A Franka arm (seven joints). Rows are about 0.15 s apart.
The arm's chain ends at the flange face. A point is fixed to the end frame.
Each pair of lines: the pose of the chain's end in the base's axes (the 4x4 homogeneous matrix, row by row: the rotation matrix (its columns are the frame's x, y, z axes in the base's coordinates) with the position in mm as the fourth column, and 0 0 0 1 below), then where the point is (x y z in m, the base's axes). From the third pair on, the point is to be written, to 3 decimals.
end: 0.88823 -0.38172 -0.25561 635.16; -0.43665 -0.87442 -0.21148 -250.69; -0.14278 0.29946 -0.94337 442.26; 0 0 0 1
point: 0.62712 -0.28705 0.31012
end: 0.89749 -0.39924 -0.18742 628.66; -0.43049 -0.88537 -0.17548 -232.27; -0.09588 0.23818 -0.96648 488.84; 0 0 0 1
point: 0.63012 -0.26357 0.35518
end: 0.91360 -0.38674 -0.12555 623.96; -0.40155 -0.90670 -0.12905 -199.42; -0.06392 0.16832 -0.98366 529.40; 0 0 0 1
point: 0.634 -0.224 0.395
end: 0.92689 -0.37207 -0.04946 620.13; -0.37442 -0.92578 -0.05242 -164.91; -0.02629 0.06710 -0.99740 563.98; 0 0 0 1
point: 0.641 -0.178 0.429
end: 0.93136 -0.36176 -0.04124 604.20; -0.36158 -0.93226 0.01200 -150.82; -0.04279 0.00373 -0.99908 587.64; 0 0 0 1
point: 0.626 -0.155 0.452
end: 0.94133 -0.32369 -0.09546 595.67; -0.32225 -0.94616 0.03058 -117.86; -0.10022 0.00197 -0.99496 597.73; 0 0 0 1
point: 0.610 -0.118 0.461
